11 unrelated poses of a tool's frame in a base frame.
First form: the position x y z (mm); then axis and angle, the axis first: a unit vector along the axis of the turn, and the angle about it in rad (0 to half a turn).
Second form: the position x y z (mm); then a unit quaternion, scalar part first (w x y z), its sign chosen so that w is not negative. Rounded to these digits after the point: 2 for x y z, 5 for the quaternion.
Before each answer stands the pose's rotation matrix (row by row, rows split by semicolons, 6 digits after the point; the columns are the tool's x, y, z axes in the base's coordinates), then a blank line. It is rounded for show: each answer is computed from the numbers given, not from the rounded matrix.
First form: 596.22 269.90 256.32 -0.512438 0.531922 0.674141 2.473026
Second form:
-0.316059 -0.904346 -0.286820; -0.068597 -0.279743 0.957621; -0.946256 0.322340 0.026380

596.22 269.90 256.32 0.32809 -0.48407 0.50248 0.63682
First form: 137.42 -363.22 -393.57 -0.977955 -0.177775 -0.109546 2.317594
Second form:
0.926776 0.372347 0.049441; 0.211563 -0.626220 0.750393; 0.310368 -0.684986 -0.659140

137.42 -363.22 -393.57 0.40044 -0.89612 -0.16290 -0.10038
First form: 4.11 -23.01 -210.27 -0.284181 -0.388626 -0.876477 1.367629
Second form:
0.266236 0.946606 -0.181812; -0.770293 0.322329 0.550229; 0.579454 -0.006443 0.814980

4.11 -23.01 -210.27 0.77517 -0.17953 -0.24552 -0.55372
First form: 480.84 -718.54 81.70 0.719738 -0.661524 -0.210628 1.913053
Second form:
0.356264 -0.437506 -0.825630; -0.834329 0.248869 -0.491894; 0.420680 0.864091 -0.276360

480.84 -718.54 81.70 0.57636 0.58817 -0.54059 -0.17212
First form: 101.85 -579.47 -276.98 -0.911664 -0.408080 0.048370 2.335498
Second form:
0.714219 0.594694 -0.369093; 0.664501 -0.410501 0.624442; 0.219839 -0.691251 -0.688362

101.85 -579.47 -276.98 0.39222 -0.83861 -0.37538 0.04449
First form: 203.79 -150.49 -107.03 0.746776 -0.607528 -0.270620 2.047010
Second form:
0.354905 -0.421156 -0.834668; -0.902176 0.079870 -0.423910; 0.245197 0.903465 -0.351610

203.79 -150.49 -107.03 0.52038 0.63770 -0.51879 -0.23109
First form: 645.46 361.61 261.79 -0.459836 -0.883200 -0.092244 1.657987
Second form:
0.142782 0.533386 -0.833734; 0.349599 0.760888 0.546653; 0.925956 -0.369525 -0.077830

645.46 361.61 261.79 0.67562 -0.33901 -0.65114 -0.06801
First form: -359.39 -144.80 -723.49 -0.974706 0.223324 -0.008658 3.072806
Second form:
0.900221 -0.434240 0.032208; -0.435431 -0.898006 0.063131; 0.001508 -0.070856 -0.997485

-359.39 -144.80 -723.49 0.03439 -0.97413 0.22319 -0.00865
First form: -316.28 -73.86 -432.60 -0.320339 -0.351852 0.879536 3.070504
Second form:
-0.792499 0.162667 -0.587779; 0.287611 -0.750187 -0.595398; -0.537796 -0.640904 0.547738

-316.28 -73.86 -432.60 0.03554 -0.32014 -0.35163 0.87898
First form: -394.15 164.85 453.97 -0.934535 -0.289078 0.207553 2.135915
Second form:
0.805536 0.239541 -0.541971; 0.590109 -0.407199 0.697109; -0.053704 -0.881368 -0.469369

-394.15 164.85 453.97 0.48191 -0.81886 -0.25330 0.18186
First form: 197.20 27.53 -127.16 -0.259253 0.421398 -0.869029 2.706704
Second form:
-0.778749 0.157802 0.607164; -0.574458 -0.568294 -0.589101; 0.252086 -0.807552 0.533209

197.20 27.53 -127.16 0.21573 -0.25315 0.41147 -0.84857
